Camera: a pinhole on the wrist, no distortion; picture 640 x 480 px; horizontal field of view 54.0 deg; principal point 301.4 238.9 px. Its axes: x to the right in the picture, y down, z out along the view. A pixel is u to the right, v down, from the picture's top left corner.
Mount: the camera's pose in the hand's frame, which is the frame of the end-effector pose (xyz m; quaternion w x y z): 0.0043 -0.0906 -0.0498 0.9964 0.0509 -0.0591 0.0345
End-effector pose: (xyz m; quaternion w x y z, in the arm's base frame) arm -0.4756 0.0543 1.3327 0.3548 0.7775 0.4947 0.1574
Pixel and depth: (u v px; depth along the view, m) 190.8 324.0 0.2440
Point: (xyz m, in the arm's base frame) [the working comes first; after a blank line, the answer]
In the camera's frame: -0.0430 0.0331 0.2440

-0.4512 -0.0588 1.1468
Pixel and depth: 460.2 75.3 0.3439
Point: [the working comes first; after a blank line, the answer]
In the camera's frame: 0.0870 -0.0896 0.3439

-0.4134 0.0441 0.9739
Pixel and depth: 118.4 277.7 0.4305
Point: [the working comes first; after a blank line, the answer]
In the camera's frame: -0.1254 0.0266 0.4305

-0.4156 -0.2098 1.0143
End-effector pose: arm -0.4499 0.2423 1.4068 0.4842 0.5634 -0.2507 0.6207
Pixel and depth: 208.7 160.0 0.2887
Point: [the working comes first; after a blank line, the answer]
In the camera's frame: -0.0426 -0.0363 0.2887

-0.2123 0.0911 1.3594
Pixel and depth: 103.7 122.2 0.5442
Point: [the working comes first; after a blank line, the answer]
In the camera's frame: -0.1713 -0.1011 0.5442

-0.0350 -0.1145 1.2482
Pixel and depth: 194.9 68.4 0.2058
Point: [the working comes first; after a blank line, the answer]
In the camera's frame: -0.0349 -0.0559 0.2058

-0.2392 0.1722 1.3547
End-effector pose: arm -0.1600 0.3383 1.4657 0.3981 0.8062 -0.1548 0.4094
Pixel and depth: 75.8 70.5 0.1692
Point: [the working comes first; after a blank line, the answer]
In the camera's frame: -0.0608 -0.0454 0.1692

-0.0571 0.3516 1.2917
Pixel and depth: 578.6 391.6 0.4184
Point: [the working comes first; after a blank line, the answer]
In the camera's frame: 0.1847 0.1017 0.4184

0.1466 0.0582 1.4199
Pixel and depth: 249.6 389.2 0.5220
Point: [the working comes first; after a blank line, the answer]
In the camera's frame: -0.0431 0.1249 0.5220

0.0417 -0.0178 1.2046
